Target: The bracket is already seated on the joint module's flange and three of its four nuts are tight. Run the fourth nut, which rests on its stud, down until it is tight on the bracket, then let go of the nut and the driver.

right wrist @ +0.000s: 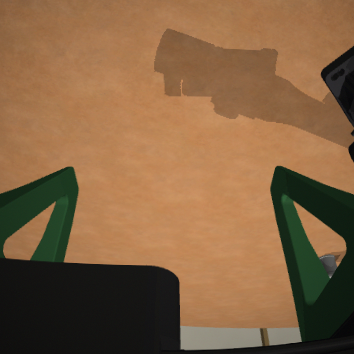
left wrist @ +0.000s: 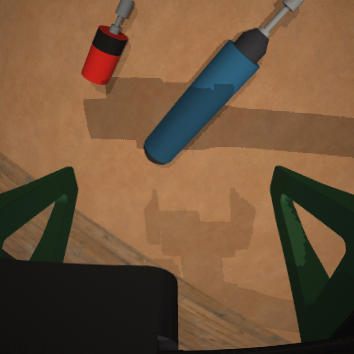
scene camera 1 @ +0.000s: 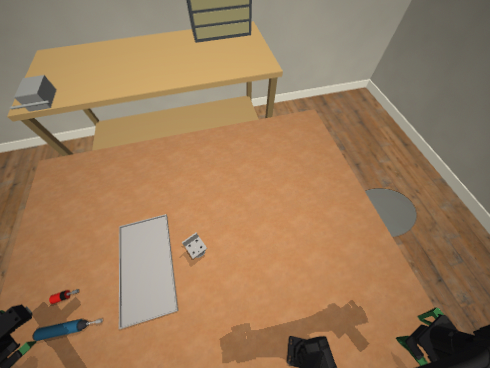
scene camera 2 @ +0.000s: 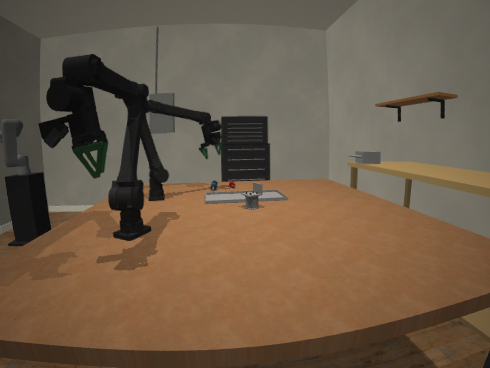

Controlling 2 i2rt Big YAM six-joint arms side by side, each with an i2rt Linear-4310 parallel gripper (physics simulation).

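Seen in the pictures: left gripper, fingertip midpoint: (left wrist: 173, 176) (scene camera 1: 24, 331) (scene camera 2: 213, 157); right gripper, fingertip midpoint: (right wrist: 174, 177) (scene camera 1: 408, 328) (scene camera 2: 99, 175); left arm's base at its link origin: (scene camera 2: 156, 198); right arm's base at its link origin: (scene camera 1: 304, 353) (scene camera 2: 132, 233).
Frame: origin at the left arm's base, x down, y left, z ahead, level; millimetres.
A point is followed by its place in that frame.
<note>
The pale bracket (scene camera 1: 194, 246) {x -66, y -349, z 447 mm} (scene camera 2: 257, 188) {x -87, y -348, z 473 mm} sits on the small grey joint module (scene camera 2: 251, 201) {x -36, y -379, z 434 mm}, right of the tray in scene camera 1. Dark spots show on the bracket's face; how far down each nut sits is too small to tell. A blue driver (scene camera 1: 59, 330) {x -40, y 201, z 357 mm} (scene camera 2: 214, 185) {x -34, y 124, z 352 mm} (left wrist: 202, 102) {x -41, y 201, z 361 mm} and a shorter red driver (scene camera 1: 60, 297) {x -32, y 202, z 476 mm} (scene camera 2: 232, 185) {x -21, y 163, z 475 mm} (left wrist: 103, 60) {x -32, y 214, z 476 mm} lie on the table. My left gripper (scene camera 2: 211, 151) {x -206, y 184, z 359 mm} (left wrist: 173, 176) {x -206, y 184, z 359 mm} is open and empty above the table, near the blue driver's handle end. My right gripper (scene camera 1: 409, 328) {x -238, y -864, z -85 mm} (scene camera 2: 95, 175) {x -238, y -864, z -85 mm} (right wrist: 174, 177) {x -238, y -864, z -85 mm} is open and empty, high and far from the module.
A shallow grey tray (scene camera 1: 147, 275) {x -4, y -123, z 429 mm} (scene camera 2: 230, 197) {x -4, y -118, z 397 mm} lies between the drivers and the module. The right arm's base (scene camera 1: 311, 351) {x -182, y -590, z -29 mm} (scene camera 2: 131, 227) {x -36, y -634, z -57 mm} stands at the table's near side in scene camera 1. A wooden bench (scene camera 1: 150, 60) stands beyond the table.
</note>
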